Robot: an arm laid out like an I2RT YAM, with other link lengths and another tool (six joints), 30 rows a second.
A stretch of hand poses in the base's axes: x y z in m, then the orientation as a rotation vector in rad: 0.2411 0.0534 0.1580 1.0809 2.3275 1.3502; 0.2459 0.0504 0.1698 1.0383 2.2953 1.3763; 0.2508 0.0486 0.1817 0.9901 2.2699 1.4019; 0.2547 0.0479 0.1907 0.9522 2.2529 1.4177; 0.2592 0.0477 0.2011 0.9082 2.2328 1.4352; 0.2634 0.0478 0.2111 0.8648 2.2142 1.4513; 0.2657 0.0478 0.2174 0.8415 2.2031 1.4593; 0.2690 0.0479 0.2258 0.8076 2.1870 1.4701; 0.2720 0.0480 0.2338 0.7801 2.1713 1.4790; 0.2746 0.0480 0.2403 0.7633 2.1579 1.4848; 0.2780 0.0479 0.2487 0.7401 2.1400 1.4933; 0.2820 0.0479 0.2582 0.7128 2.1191 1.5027; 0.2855 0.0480 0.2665 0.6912 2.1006 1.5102; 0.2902 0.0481 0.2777 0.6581 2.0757 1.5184; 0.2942 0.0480 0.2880 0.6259 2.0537 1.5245; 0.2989 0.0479 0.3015 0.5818 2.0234 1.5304; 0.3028 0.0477 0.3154 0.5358 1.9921 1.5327; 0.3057 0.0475 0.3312 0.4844 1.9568 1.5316; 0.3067 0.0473 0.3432 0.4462 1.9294 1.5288; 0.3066 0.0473 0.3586 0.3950 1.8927 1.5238; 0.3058 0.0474 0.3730 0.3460 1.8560 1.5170; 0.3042 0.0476 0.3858 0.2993 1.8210 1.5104; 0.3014 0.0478 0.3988 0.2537 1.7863 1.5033; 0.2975 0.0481 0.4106 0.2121 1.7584 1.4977
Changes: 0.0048 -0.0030 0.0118 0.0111 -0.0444 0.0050; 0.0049 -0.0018 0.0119 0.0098 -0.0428 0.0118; 0.0039 -0.0007 0.0090 0.0048 -0.0318 0.0102; 0.0045 -0.0002 0.0104 0.0053 -0.0370 0.0119; 0.0042 0.0001 0.0100 0.0046 -0.0355 0.0126; 0.0023 0.0000 0.0063 0.0023 -0.0198 0.0062; 0.0033 0.0001 0.0084 0.0030 -0.0287 0.0090; 0.0030 0.0001 0.0080 0.0031 -0.0250 0.0061; 0.0026 0.0000 0.0065 0.0029 -0.0177 0.0019; 0.0034 -0.0001 0.0084 0.0044 -0.0239 0.0033; 0.0040 0.0000 0.0095 0.0049 -0.0281 0.0040; 0.0035 0.0001 0.0083 0.0045 -0.0235 0.0023; 0.0047 0.0001 0.0112 0.0040 -0.0341 0.0044; 0.0040 -0.0001 0.0103 0.0023 -0.0319 0.0050; 0.0047 -0.0001 0.0135 0.0018 -0.0442 0.0063; 0.0039 -0.0002 0.0139 -0.0005 -0.0465 0.0057; 0.0029 -0.0002 0.0158 -0.0026 -0.0529 0.0053; 0.0010 -0.0002 0.0120 -0.0027 -0.0404 0.0030; -0.0001 0.0000 0.0154 -0.0042 -0.0544 0.0042; -0.0008 0.0001 0.0144 -0.0046 -0.0535 0.0031; -0.0016 0.0002 0.0128 -0.0044 -0.0509 0.0037; -0.0028 0.0002 0.0130 -0.0044 -0.0502 0.0039; -0.0039 0.0003 0.0118 -0.0050 -0.0428 0.0063
